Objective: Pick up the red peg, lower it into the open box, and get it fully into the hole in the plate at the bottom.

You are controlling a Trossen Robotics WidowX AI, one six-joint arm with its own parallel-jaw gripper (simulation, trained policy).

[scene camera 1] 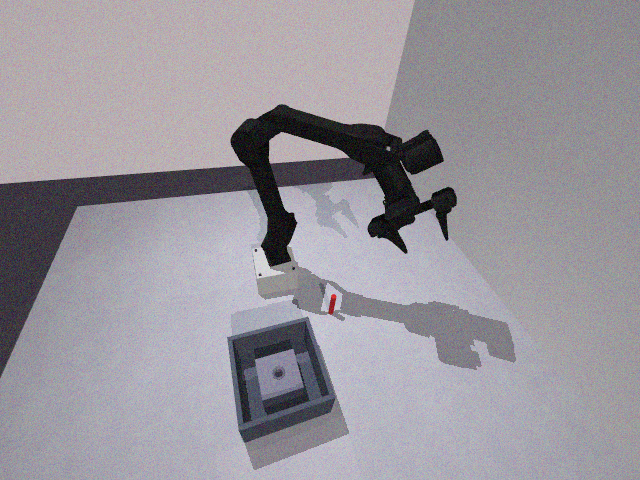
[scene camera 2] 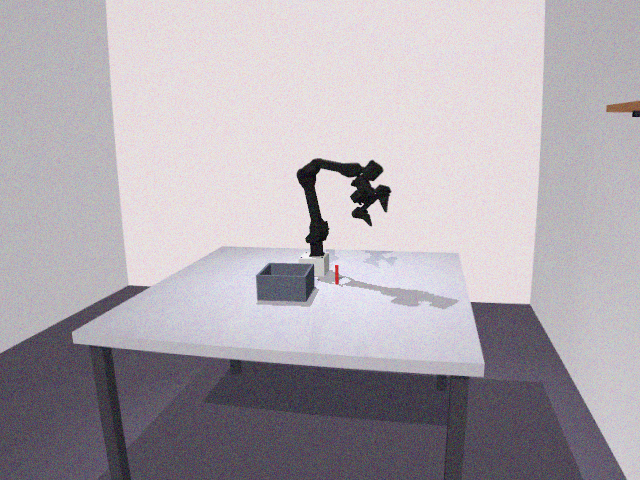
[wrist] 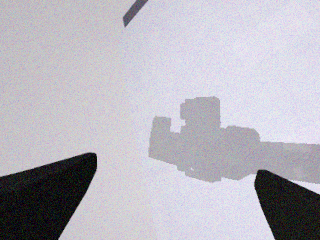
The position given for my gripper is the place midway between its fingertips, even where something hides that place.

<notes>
In view: my gripper [scene camera 1: 426, 246] and a light plate [scene camera 1: 279, 377].
My gripper shows as well in scene camera 2 [scene camera 2: 378, 219] and in the wrist view [wrist: 176, 170]. Scene camera 2 does not show the light plate, which is hidden by a grey box. The wrist view does not show the light plate: it is out of frame.
</notes>
